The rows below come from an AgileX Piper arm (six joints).
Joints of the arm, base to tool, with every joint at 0 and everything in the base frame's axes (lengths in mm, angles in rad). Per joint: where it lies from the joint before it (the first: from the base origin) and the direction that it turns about. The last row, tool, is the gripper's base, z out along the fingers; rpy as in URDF.
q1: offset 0 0 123 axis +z
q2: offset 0 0 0 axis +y
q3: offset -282.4 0 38.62 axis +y
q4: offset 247.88 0 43.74 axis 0.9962 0 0.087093
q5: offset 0 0 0 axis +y
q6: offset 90.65 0 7.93 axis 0.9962 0 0.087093
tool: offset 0 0 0 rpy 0 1.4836 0
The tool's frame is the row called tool.
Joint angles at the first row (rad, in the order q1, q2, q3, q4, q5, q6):
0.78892 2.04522 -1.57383 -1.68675 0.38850 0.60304
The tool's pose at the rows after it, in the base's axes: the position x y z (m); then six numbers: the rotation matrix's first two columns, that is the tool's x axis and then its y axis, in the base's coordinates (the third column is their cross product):
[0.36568, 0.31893, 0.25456, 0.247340, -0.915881, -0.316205, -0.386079, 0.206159, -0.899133]
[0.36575, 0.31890, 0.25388, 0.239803, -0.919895, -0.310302, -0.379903, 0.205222, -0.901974]
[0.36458, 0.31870, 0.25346, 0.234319, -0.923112, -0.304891, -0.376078, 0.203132, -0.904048]
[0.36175, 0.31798, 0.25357, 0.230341, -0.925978, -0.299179, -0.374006, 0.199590, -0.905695]
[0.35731, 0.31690, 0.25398, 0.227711, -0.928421, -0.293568, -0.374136, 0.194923, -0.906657]
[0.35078, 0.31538, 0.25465, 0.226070, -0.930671, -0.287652, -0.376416, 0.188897, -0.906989]
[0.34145, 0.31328, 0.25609, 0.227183, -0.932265, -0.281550, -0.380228, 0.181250, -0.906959]
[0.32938, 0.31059, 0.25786, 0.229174, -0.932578, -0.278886, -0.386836, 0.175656, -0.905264]
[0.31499, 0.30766, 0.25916, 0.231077, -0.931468, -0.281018, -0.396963, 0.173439, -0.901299]
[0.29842, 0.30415, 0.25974, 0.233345, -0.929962, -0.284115, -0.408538, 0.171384, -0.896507]
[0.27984, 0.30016, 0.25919, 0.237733, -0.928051, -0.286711, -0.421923, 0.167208, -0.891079]
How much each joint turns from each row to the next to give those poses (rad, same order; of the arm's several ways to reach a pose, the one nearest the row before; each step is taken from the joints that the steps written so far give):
0.00131 0.00333 -0.00198 -0.00382 0.01412 -0.00032
0.00220 0.00236 -0.00025 -0.00189 0.01382 -0.00003
0.00342 -0.00180 0.00503 -0.00123 0.01169 0.00000
0.00503 -0.00799 0.01268 -0.00087 0.01099 -0.00001
0.00688 -0.01333 0.01958 0.00019 0.01030 -0.00001
0.00971 -0.01976 0.02816 0.00139 0.01100 0.00020
0.01364 -0.02871 0.03869 0.00123 0.01143 0.00134
0.01795 -0.03659 0.04843 0.00211 0.01228 0.00599
0.02270 -0.04123 0.05549 0.00337 0.01346 0.01245
0.02766 -0.04543 0.06266 0.00291 0.01641 0.01714
0.03305 -0.04820 0.06870 0.00281 0.01814 0.02000

